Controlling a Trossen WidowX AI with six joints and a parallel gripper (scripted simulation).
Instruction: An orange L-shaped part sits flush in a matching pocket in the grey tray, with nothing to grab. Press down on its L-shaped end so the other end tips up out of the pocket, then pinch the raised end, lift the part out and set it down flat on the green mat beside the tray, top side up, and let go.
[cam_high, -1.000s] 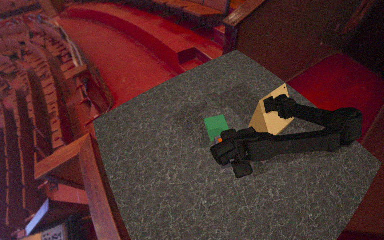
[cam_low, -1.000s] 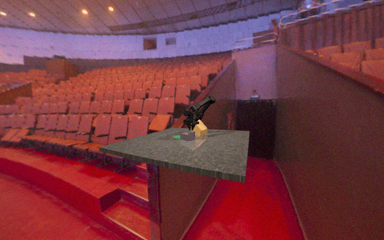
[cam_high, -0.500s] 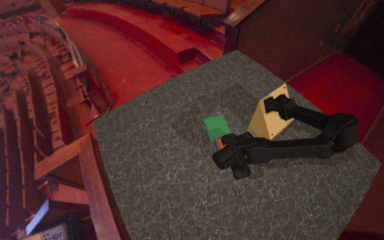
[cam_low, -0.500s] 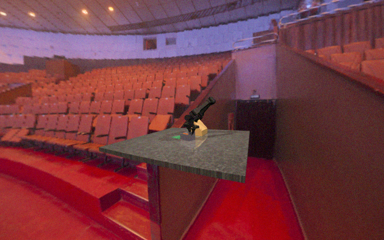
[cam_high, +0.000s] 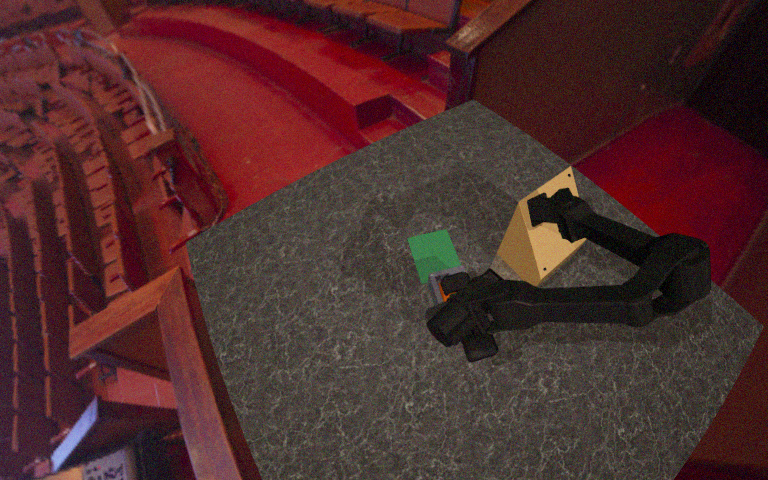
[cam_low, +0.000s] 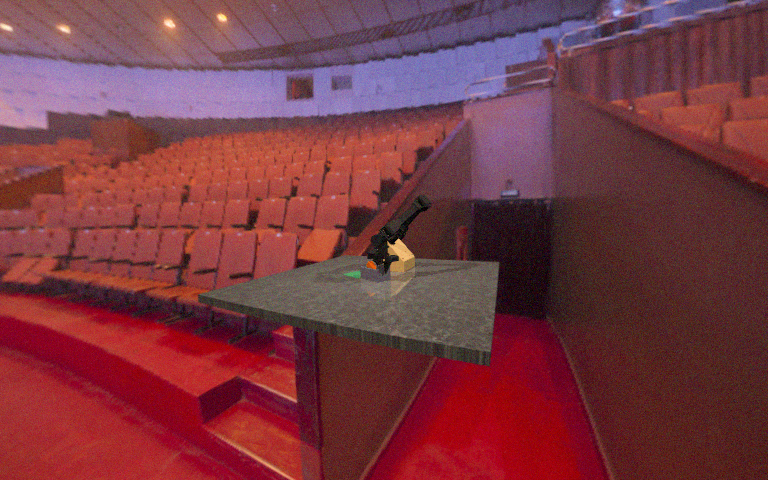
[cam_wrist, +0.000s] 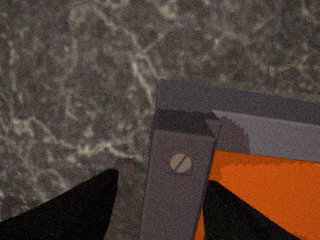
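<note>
The orange L-shaped part is 2 cm behind my gripper tip and 4 cm to the right of it. Also, from my gripper tip: green mat: 6 cm behind, 21 cm to the right, 6 cm below.
</note>
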